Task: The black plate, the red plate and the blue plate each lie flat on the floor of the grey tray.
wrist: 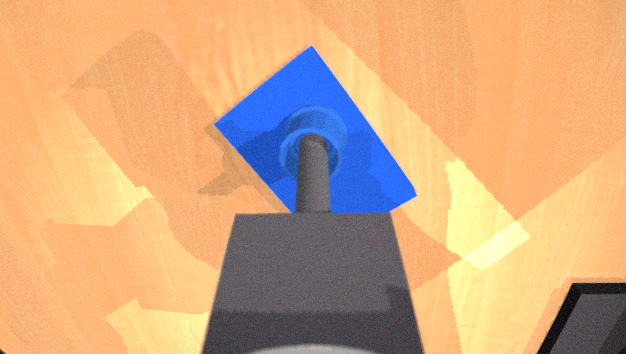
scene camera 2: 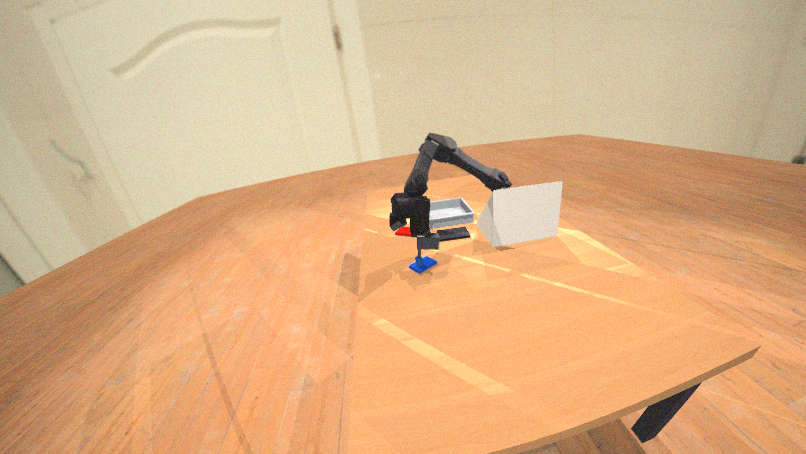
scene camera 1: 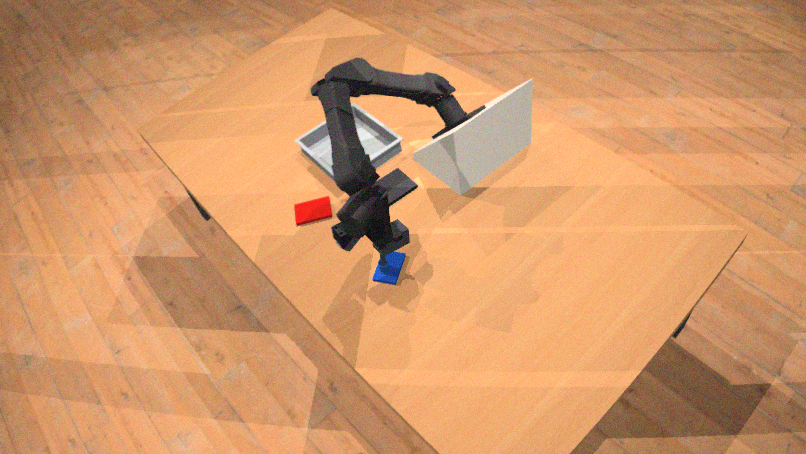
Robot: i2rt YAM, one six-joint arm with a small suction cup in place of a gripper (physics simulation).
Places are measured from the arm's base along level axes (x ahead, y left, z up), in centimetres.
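Where they show: end effector, tool point: point(wrist: 313, 121) point(scene camera 2: 418, 266) point(scene camera 1: 384, 272); arm's base, origin of the base link: point(scene camera 2: 507, 205) point(scene camera 1: 458, 124).
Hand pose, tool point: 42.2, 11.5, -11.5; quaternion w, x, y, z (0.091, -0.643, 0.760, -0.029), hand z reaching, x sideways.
Observation:
Things, the pixels of their top centre, and the offset from my tool point, as dx, dy, dz. Level surfaces: height alone.
- blue plate, middle of its top: point(wrist: 317, 160) point(scene camera 1: 388, 265) point(scene camera 2: 422, 263) -1.7, +0.0, +0.9
- red plate, middle of its top: point(scene camera 1: 312, 209) point(scene camera 2: 407, 230) -1.4, -29.9, +0.9
- black plate, middle of its top: point(scene camera 1: 388, 188) point(scene camera 2: 453, 232) -19.6, -18.5, +0.9
- grey tray, middle of its top: point(scene camera 1: 347, 139) point(scene camera 2: 446, 207) -23.7, -39.1, +4.9
- wooden table, its level: dz -0.1
My suction cup point(scene camera 1: 382, 262) point(scene camera 2: 418, 262) point(wrist: 313, 130) is pressed on top of the blue plate point(scene camera 1: 397, 265) point(scene camera 2: 428, 263) point(wrist: 310, 82) and holds it, a little off its centre. The blue plate is flat, at or very near table height. The red plate point(scene camera 1: 313, 210) point(scene camera 2: 403, 231) lies flat on the table, left of the arm in scene camera 1. The black plate point(scene camera 1: 399, 183) point(scene camera 2: 454, 233) point(wrist: 595, 320) lies on the table between blue plate and tray, partly hidden by the arm. The grey tray point(scene camera 1: 393, 151) point(scene camera 2: 451, 221) stands behind; the arm hides part of it.
A white slanted panel point(scene camera 1: 490, 140) point(scene camera 2: 527, 214) stands right of the tray and black plate, in front of the arm's base. The arm arches over the tray in scene camera 1. The wooden table point(scene camera 1: 507, 349) point(scene camera 2: 507, 338) has its left edge beyond the red plate.

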